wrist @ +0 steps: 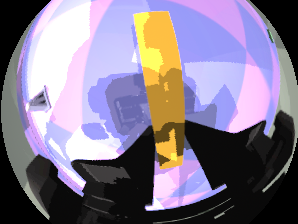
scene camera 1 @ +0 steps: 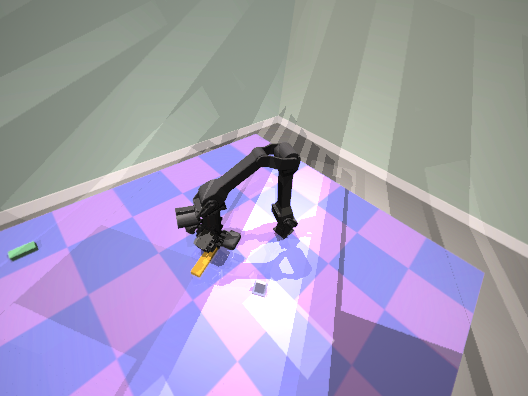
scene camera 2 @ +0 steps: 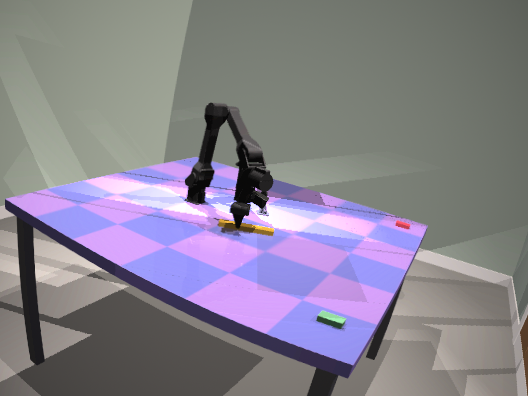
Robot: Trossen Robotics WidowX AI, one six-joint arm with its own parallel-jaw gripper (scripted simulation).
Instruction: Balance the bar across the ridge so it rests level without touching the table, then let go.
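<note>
The wrist view shows the gripper, and scene camera 2 shows it too. An orange bar also appears in the pictures.
</note>
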